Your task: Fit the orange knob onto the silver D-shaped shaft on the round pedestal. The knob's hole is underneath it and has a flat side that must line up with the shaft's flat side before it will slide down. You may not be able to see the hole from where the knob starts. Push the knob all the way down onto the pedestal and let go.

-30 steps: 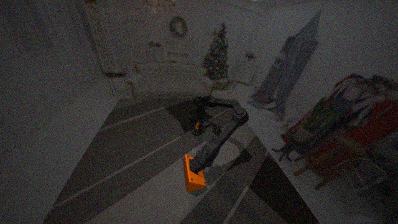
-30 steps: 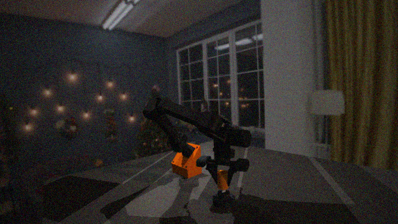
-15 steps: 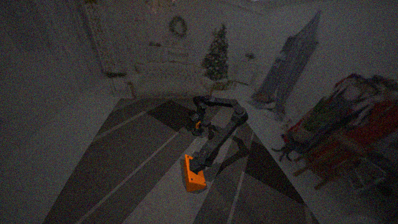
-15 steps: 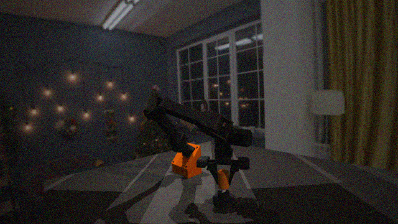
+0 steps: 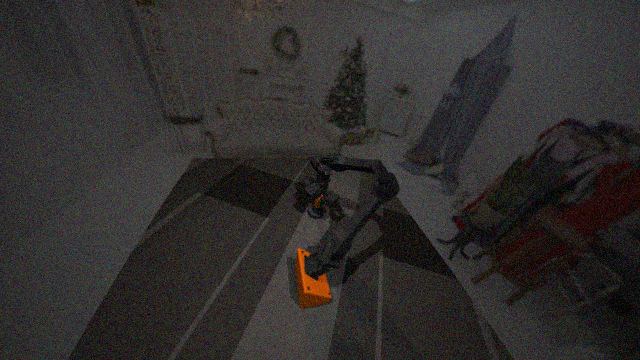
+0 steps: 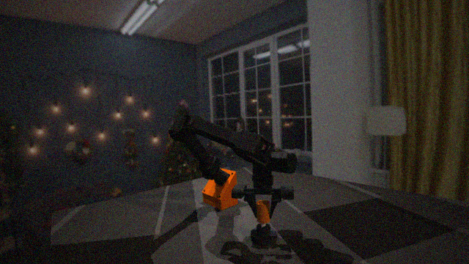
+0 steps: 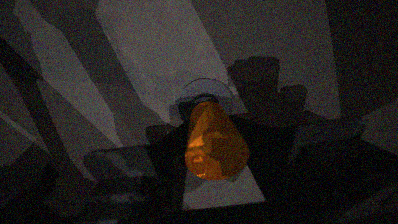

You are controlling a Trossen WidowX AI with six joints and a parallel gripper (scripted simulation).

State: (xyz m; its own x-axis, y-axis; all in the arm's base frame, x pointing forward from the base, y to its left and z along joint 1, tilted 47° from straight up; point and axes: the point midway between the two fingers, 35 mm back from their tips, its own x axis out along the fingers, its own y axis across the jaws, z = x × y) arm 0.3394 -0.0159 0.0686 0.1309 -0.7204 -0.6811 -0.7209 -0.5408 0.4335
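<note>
Now: the orange knob 3 cm above my gripper tip. Also, from my gripper tip: round pedestal (4 cm below).
</note>
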